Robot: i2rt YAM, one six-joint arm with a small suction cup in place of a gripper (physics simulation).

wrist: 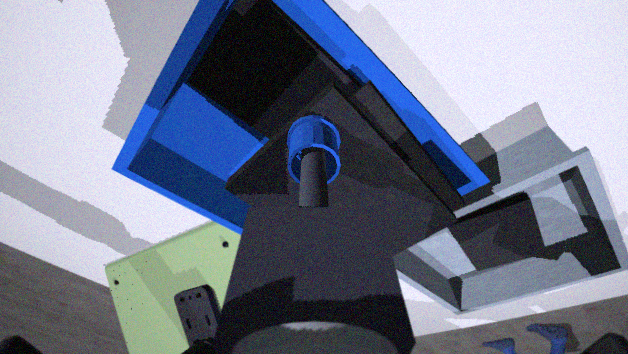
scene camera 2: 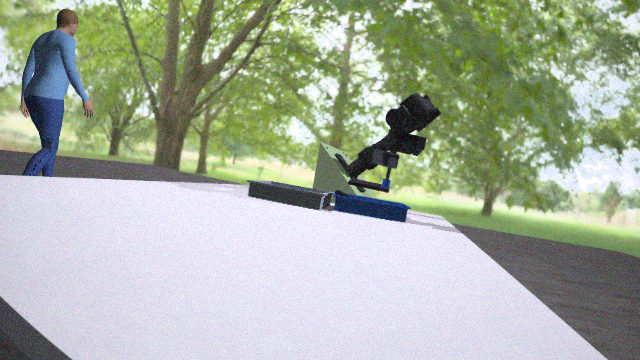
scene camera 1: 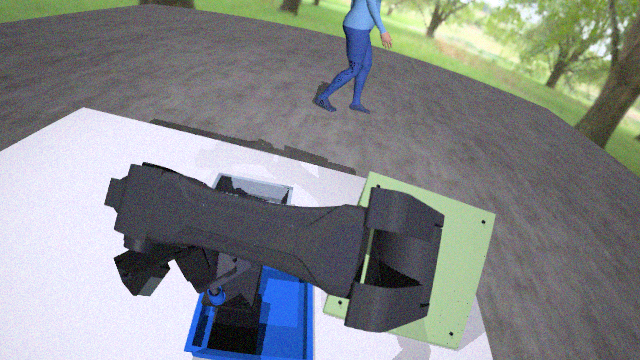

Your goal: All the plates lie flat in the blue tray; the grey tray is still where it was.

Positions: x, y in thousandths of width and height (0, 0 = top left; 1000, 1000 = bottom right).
I see my suction cup (scene camera 2: 605, 443) and a blue tray (scene camera 1: 448, 885).
The blue tray is seen too in the wrist view (wrist: 292, 411) and in scene camera 2 (scene camera 2: 562, 571). My suction cup shows as well in the wrist view (wrist: 494, 371).
